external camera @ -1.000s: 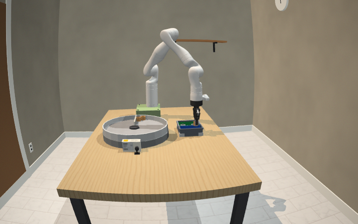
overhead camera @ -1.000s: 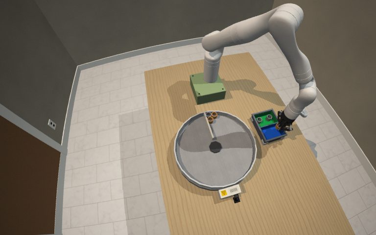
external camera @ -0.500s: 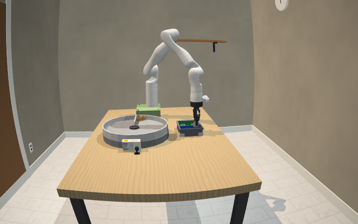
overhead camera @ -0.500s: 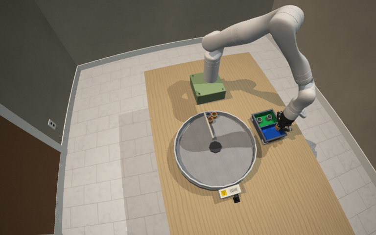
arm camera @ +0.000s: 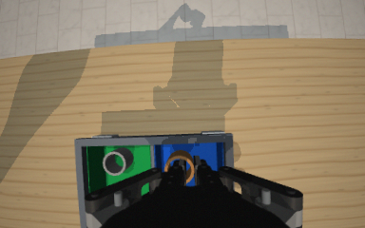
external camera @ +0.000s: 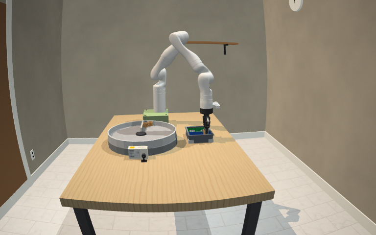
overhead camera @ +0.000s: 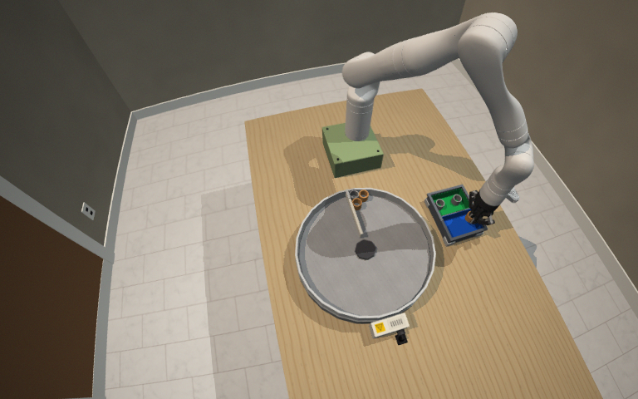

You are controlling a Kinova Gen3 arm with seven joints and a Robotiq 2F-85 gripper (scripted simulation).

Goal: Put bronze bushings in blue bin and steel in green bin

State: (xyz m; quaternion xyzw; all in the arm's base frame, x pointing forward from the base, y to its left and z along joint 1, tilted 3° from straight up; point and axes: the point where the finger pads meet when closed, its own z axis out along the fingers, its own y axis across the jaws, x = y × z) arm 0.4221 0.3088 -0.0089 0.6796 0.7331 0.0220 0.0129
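Right now the blue bin is 4 cm behind my hand, 4 cm to the right of it and 3 cm below it. The rest, counted from my hand: turntable (3 cm ahead, 39 cm to the right).
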